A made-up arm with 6 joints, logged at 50 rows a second.
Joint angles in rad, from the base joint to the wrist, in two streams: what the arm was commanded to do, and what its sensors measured. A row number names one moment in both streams.
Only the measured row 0 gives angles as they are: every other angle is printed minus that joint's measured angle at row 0.
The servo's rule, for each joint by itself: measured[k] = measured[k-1] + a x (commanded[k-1-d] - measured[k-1]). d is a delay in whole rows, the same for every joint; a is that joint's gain. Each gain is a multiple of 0.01, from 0.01 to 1. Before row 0 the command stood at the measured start. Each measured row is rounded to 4 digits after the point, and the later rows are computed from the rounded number. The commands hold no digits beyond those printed.
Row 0, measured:
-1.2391 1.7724 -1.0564 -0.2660 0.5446 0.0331
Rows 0 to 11, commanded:
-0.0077 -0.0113 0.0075 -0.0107 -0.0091 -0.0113
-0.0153 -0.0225 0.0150 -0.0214 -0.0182 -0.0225
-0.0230 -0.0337 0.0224 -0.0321 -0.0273 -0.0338
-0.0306 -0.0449 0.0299 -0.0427 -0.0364 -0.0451
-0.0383 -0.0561 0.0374 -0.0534 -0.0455 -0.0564
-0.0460 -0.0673 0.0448 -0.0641 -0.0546 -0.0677
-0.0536 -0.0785 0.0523 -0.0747 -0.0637 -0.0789
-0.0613 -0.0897 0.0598 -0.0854 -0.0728 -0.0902
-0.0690 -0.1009 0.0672 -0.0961 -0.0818 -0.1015
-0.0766 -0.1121 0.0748 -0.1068 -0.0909 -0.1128
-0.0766 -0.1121 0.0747 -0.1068 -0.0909 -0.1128
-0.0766 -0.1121 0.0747 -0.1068 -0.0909 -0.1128
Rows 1 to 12, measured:
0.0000 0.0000 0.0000 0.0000 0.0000 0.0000
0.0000 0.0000 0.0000 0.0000 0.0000 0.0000
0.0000 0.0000 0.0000 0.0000 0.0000 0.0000
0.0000 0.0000 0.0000 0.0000 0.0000 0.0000
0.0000 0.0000 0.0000 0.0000 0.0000 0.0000
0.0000 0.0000 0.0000 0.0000 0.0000 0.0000
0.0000 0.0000 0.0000 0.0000 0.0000 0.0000
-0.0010 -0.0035 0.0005 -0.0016 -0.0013 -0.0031
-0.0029 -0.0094 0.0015 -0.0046 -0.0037 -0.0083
-0.0055 -0.0169 0.0030 -0.0087 -0.0070 -0.0152
-0.0088 -0.0256 0.0049 -0.0138 -0.0111 -0.0233
-0.0126 -0.0351 0.0072 -0.0197 -0.0159 -0.0322
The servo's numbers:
d 7
a 0.13 0.31 0.07 0.15 0.14 0.27

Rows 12 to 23, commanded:
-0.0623 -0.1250 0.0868 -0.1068 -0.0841 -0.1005
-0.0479 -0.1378 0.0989 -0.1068 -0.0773 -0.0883
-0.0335 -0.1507 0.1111 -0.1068 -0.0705 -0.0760
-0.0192 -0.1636 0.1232 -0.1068 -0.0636 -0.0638
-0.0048 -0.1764 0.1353 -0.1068 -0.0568 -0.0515
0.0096 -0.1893 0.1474 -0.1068 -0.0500 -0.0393
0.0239 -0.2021 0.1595 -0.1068 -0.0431 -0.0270
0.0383 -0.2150 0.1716 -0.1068 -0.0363 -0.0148
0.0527 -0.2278 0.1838 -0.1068 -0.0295 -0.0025
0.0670 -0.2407 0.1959 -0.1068 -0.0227 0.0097
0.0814 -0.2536 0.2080 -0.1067 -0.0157 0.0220
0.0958 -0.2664 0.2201 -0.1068 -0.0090 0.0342
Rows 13 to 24, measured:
-0.0169 -0.0451 0.0098 -0.0264 -0.0213 -0.0418
-0.0217 -0.0555 0.0128 -0.0336 -0.0272 -0.0518
-0.0268 -0.0661 0.0161 -0.0414 -0.0336 -0.0622
-0.0323 -0.0769 0.0197 -0.0496 -0.0403 -0.0728
-0.0381 -0.0878 0.0236 -0.0582 -0.0474 -0.0836
-0.0431 -0.0953 0.0272 -0.0655 -0.0535 -0.0915
-0.0475 -0.1005 0.0305 -0.0717 -0.0587 -0.0973
-0.0494 -0.1081 0.0344 -0.0770 -0.0623 -0.0982
-0.0492 -0.1173 0.0389 -0.0815 -0.0644 -0.0955
-0.0472 -0.1277 0.0440 -0.0853 -0.0653 -0.0902
-0.0436 -0.1388 0.0495 -0.0885 -0.0651 -0.0831
-0.0386 -0.1505 0.0555 -0.0912 -0.0639 -0.0746

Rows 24 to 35, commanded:
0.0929 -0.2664 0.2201 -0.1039 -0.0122 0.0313
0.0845 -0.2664 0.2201 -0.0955 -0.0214 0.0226
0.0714 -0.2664 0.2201 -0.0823 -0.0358 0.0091
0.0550 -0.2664 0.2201 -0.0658 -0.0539 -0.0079
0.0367 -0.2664 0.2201 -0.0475 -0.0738 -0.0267
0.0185 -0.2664 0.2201 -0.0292 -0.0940 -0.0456
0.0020 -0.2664 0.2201 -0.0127 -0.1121 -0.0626
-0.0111 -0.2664 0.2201 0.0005 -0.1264 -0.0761
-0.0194 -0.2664 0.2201 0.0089 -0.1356 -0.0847
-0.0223 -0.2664 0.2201 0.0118 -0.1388 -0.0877
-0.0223 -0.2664 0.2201 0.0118 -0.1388 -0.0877
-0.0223 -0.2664 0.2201 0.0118 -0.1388 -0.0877
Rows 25 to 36, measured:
-0.0323 -0.1625 0.0619 -0.0935 -0.0620 -0.0651
-0.0250 -0.1748 0.0687 -0.0955 -0.0594 -0.0548
-0.0168 -0.1873 0.0759 -0.0972 -0.0562 -0.0440
-0.0078 -0.1999 0.0835 -0.0986 -0.0525 -0.0328
0.0019 -0.2125 0.0914 -0.0998 -0.0483 -0.0213
0.0122 -0.2252 0.0996 -0.1008 -0.0437 -0.0096
0.0231 -0.2380 0.1080 -0.1017 -0.0388 0.0022
0.0322 -0.2468 0.1158 -0.1020 -0.0351 0.0101
0.0390 -0.2529 0.1231 -0.1010 -0.0332 0.0135
0.0432 -0.2571 0.1299 -0.0982 -0.0336 0.0123
0.0447 -0.2600 0.1362 -0.0933 -0.0364 0.0068
0.0437 -0.2620 0.1421 -0.0864 -0.0416 -0.0022

